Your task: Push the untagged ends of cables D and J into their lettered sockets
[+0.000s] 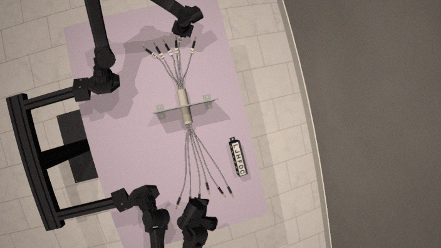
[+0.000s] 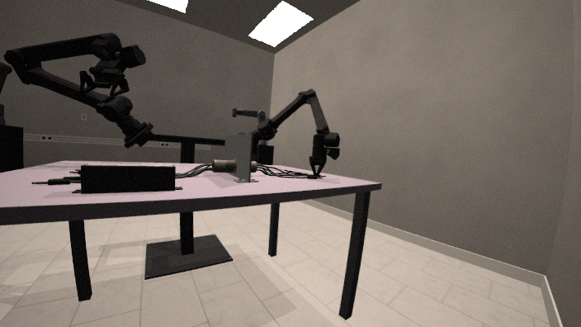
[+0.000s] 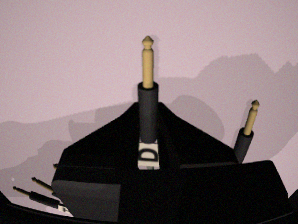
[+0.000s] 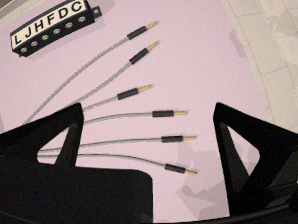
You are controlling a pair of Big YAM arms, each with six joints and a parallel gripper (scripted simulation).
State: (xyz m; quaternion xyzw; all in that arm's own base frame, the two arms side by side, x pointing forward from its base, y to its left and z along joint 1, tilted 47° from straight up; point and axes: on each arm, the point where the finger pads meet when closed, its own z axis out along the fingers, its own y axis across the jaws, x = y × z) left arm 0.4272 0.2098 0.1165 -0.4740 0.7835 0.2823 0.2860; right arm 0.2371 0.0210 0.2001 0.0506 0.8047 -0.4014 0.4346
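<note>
My left hand is 10 cm past the tagged plug and 4 cm to the left of it. Round my left hand: untagged cable plug: 26 cm behind, 91 cm to the right.
</note>
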